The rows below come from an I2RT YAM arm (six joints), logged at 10 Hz.
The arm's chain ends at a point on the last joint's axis. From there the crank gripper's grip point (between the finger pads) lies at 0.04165 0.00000 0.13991 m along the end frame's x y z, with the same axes.
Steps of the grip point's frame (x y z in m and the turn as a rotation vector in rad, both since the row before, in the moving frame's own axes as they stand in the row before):
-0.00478 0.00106 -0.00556 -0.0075 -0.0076 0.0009
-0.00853 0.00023 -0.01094 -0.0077 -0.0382 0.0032
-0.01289 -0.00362 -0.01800 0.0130 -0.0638 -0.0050
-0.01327 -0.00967 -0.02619 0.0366 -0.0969 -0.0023
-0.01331 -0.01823 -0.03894 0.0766 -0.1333 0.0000
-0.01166 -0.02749 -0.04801 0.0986 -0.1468 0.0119
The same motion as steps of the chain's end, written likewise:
-0.00372 -0.00003 -0.00587 -0.0075 -0.0076 0.0009
-0.00315 -0.00098 -0.01242 -0.0077 -0.0382 0.0032
-0.00388 -0.00160 -0.02036 0.0130 -0.0638 -0.0050
0.00046 -0.00440 -0.02947 0.0366 -0.0969 -0.0023
0.00564 -0.00734 -0.04282 0.0766 -0.1333 0.0000
0.00914 -0.01384 -0.05193 0.0986 -0.1468 0.0119

